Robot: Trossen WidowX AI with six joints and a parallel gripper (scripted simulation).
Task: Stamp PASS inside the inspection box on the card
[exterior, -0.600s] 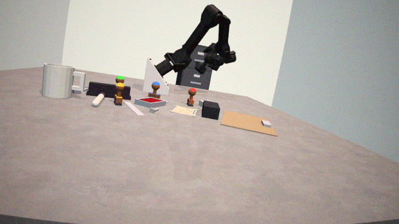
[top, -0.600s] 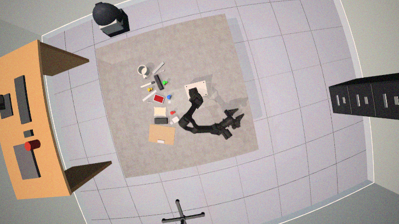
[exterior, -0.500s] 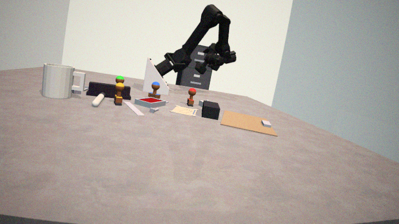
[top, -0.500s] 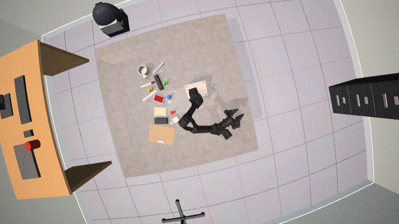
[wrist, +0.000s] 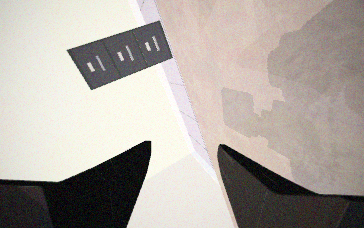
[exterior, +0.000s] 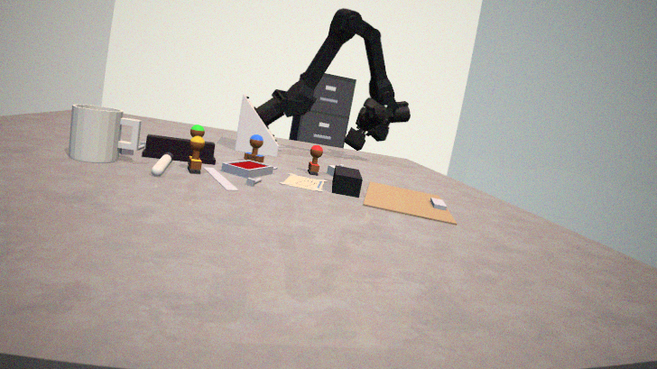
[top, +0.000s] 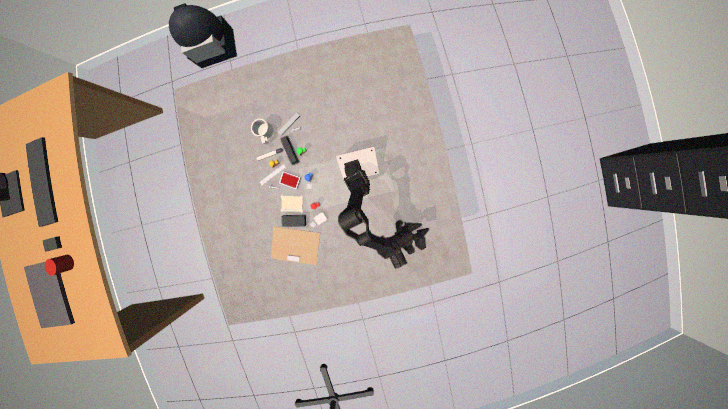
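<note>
Now: gripper tip 570 mm short of the black box, 190 mm to the left of it and 70 mm above it. From my gripper tip the other things lie so: red-knobbed stamp (450 mm ahead, 230 mm to the right, 70 mm below); then cream card (560 mm ahead, 270 mm to the right, 90 mm below); then blue-knobbed stamp (440 mm ahead, 360 mm to the right, 70 mm below).
</note>
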